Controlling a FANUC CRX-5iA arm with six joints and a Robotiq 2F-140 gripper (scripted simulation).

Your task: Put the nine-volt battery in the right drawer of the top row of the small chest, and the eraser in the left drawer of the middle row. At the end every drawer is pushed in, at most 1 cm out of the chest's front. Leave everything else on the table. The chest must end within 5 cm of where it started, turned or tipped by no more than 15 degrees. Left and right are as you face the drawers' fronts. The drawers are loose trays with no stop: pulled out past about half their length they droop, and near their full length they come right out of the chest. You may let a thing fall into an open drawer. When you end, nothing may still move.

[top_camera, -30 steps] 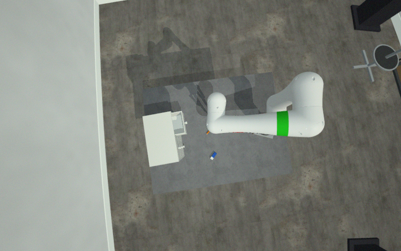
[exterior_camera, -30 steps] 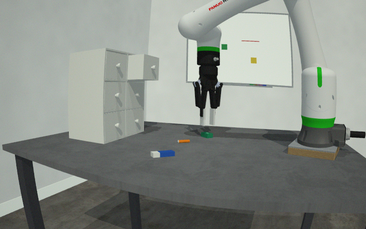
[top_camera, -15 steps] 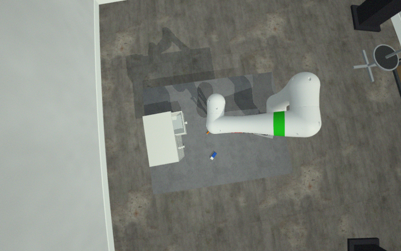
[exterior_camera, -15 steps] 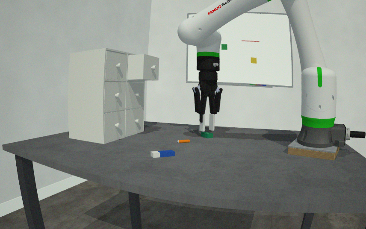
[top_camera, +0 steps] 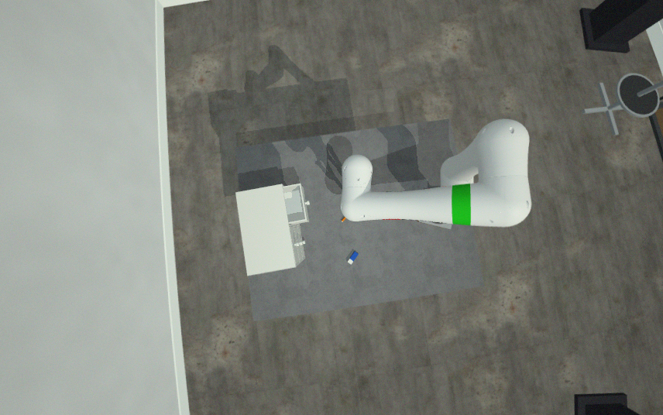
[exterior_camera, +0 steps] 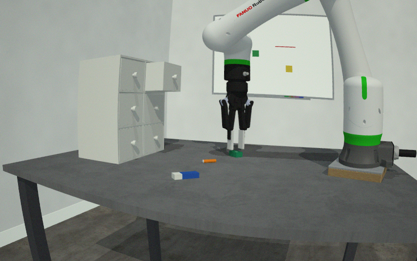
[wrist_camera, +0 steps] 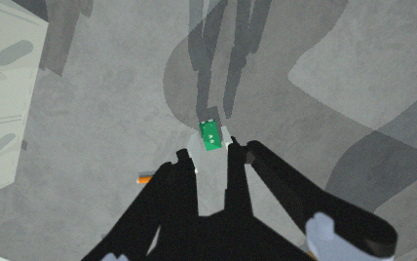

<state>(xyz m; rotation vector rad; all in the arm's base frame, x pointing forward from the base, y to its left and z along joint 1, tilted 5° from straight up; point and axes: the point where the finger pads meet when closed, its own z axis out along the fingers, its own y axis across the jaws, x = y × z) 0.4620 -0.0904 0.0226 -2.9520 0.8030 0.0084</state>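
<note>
Now: the green nine-volt battery 5 cm below my hand and 1 cm ahead of it. The rest, counted from my hand: eraser: 35 cm to the left, 5 cm below, 3 cm behind; then orange cylinder: 15 cm to the left, 5 cm below, 2 cm ahead.
</note>
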